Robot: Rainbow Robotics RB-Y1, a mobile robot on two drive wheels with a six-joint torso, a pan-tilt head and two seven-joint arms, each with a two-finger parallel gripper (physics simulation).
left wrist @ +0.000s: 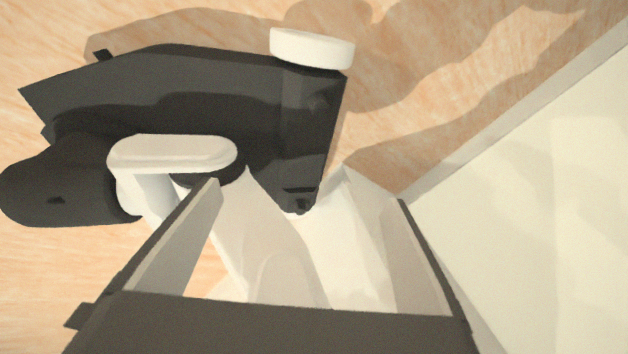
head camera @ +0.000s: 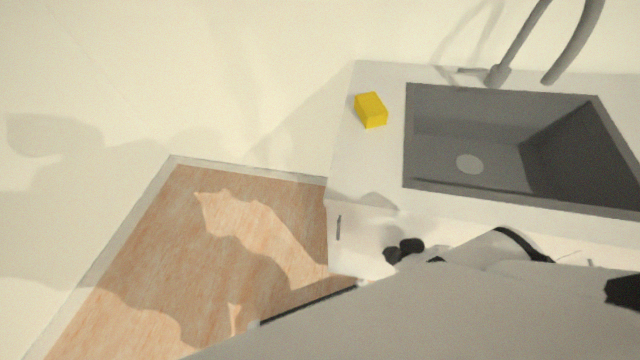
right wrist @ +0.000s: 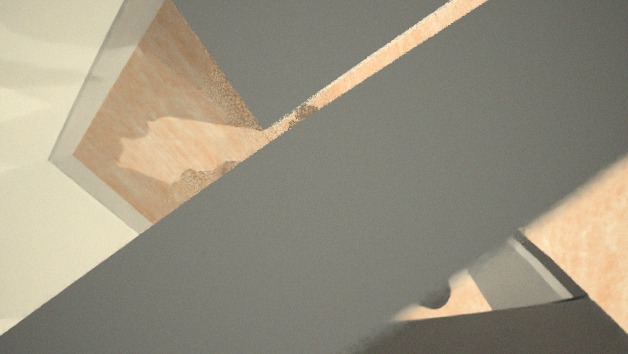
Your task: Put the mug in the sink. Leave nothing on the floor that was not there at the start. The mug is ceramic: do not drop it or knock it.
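Places are measured from the robot's base along level axes (x back, y up, z left), in centimetres.
Pixels of known places: left gripper, fingertip midpoint: (left wrist: 304,198).
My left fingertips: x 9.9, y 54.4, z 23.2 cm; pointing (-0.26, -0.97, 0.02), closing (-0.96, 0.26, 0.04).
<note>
For each thing: its top centre in the pictures, then the offset to it from my left fingertips. "*": a spot on its surface instead. Level surfaces: height alone.
- yellow sponge, middle of its top: (head camera: 371,103) dx -48.0, dy +41.2, dz -57.5 cm
- small handle, surface spot: (head camera: 338,227) * dx -22.7, dy +23.3, dz -37.9 cm
- wood floor, its level: dy -54.3 cm
The mug shows in no view. The dark grey sink (head camera: 454,139) is set in the white counter at the right of the head view, with a round drain (head camera: 469,164) and a faucet (head camera: 491,73) at its far corner. The two dark tips of my right gripper (head camera: 403,250) sit in front of the cabinet face, below the counter's front edge, apart and with nothing between them. The right wrist view is mostly filled by grey surfaces. My left gripper (left wrist: 304,198) is open and empty, pointing down at my own dark base (left wrist: 242,116) and the floor.
A yellow sponge (head camera: 371,109) lies on the counter left of the sink. The cabinet below has a small handle (head camera: 338,227). A wood floor (head camera: 229,243) lies to the left, bounded by a cream wall with a grey skirting. My grey body fills the bottom of the head view.
</note>
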